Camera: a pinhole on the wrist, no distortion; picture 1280 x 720 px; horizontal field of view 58.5 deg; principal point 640.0 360.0 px. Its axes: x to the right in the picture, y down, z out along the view. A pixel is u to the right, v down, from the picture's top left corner.
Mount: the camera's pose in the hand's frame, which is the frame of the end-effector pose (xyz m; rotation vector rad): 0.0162 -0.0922 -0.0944 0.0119 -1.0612 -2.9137
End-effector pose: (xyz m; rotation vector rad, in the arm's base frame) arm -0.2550 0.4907 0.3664 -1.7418 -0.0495 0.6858
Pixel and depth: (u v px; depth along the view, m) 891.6 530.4 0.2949
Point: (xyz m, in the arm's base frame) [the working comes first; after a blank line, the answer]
In the camera's frame: 0.0649 0.0440 0.2949

-0.3932 0.5925 0.3139
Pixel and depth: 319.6 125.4 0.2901
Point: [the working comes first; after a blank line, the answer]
In the camera's frame: -0.0813 -0.0596 0.2901

-0.2684 0.5602 0.1894
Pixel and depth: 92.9 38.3 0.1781
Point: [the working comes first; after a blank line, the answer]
In the camera's frame: -0.0853 -0.0501 0.1781

-0.2006 0.5163 0.2676
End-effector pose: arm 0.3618 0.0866 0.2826 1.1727 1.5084 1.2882
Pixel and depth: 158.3 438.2 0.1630
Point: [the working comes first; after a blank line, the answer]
In the camera's frame: -0.0687 0.0112 0.1630

0.3791 0.1750 0.2829
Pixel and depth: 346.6 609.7 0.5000
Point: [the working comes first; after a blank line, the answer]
In the camera's frame: -0.1284 0.1092 0.5000

0.6944 0.3107 0.3773
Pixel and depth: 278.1 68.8 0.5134
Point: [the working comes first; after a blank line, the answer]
In the camera's frame: -0.1626 -0.1308 0.5134

0.5769 0.3106 0.5899
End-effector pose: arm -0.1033 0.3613 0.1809 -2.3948 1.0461 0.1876
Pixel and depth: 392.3 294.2 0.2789
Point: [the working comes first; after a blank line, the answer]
In the camera's frame: -0.0605 -0.0161 0.2789

-0.1194 0.3132 0.0244
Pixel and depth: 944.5 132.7 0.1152
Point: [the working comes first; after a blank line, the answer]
In the camera's frame: 0.0307 -0.0229 0.1152

-0.1158 0.3633 0.2051
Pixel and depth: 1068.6 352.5 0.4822
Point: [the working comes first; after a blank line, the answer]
In the camera's frame: 0.1808 -0.0032 0.4822

-0.3559 0.4925 -0.0835
